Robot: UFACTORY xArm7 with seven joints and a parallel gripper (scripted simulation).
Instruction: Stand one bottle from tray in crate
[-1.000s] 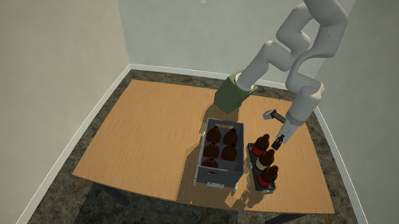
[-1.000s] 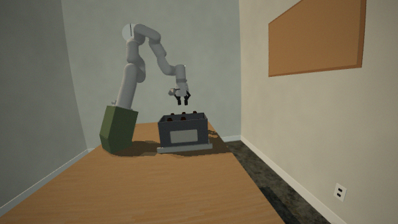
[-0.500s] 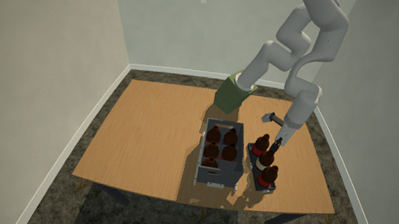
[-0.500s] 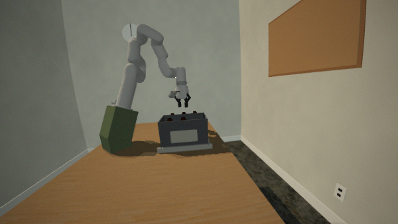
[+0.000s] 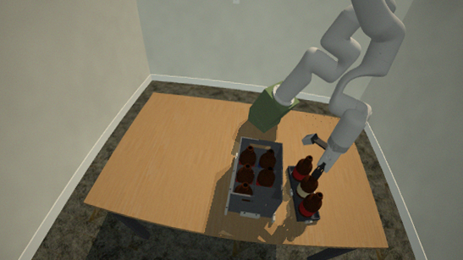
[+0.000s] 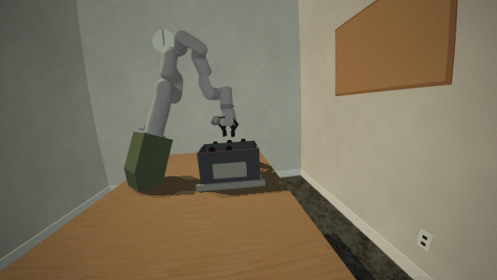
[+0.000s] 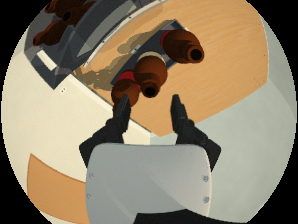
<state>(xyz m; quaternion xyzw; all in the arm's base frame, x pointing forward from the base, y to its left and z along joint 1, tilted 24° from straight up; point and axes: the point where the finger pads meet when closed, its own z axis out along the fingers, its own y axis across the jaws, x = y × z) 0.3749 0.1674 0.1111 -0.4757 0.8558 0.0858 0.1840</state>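
My hand is 120 mm above the bottle. From my hand the other things lie so: grey crate (230 mm to the right, 120 mm below, 30 mm ahead); narrow tray (190 mm below).
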